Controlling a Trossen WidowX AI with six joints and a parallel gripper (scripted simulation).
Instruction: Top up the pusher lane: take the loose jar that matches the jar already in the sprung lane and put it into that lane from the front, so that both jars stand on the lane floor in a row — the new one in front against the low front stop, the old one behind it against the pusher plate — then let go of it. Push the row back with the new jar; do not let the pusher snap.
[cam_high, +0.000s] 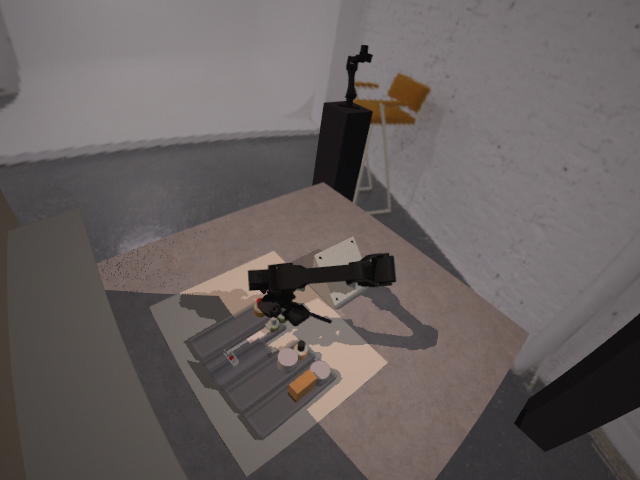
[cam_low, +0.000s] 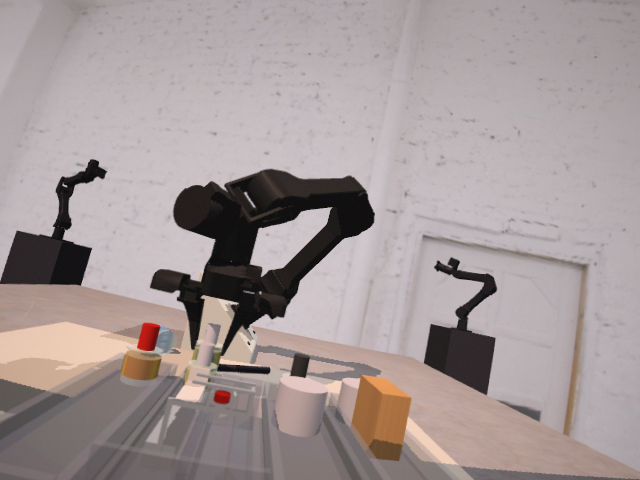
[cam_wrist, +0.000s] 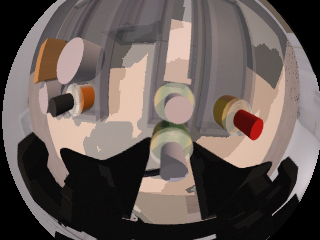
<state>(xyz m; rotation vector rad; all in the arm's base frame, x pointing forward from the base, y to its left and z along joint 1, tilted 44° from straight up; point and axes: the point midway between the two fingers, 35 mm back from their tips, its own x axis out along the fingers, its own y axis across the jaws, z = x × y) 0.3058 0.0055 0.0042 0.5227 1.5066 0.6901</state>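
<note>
My gripper tip is now 11 cm past the black stick, 4 cm above it and 3 cm to the right of it. From my gripper tip the other things lie so: sprung lane (17 cm ahead, 4 cm to the left, 3 cm below); red mark (22 cm ahead, 6 cm to the left, 2 cm above).
</note>
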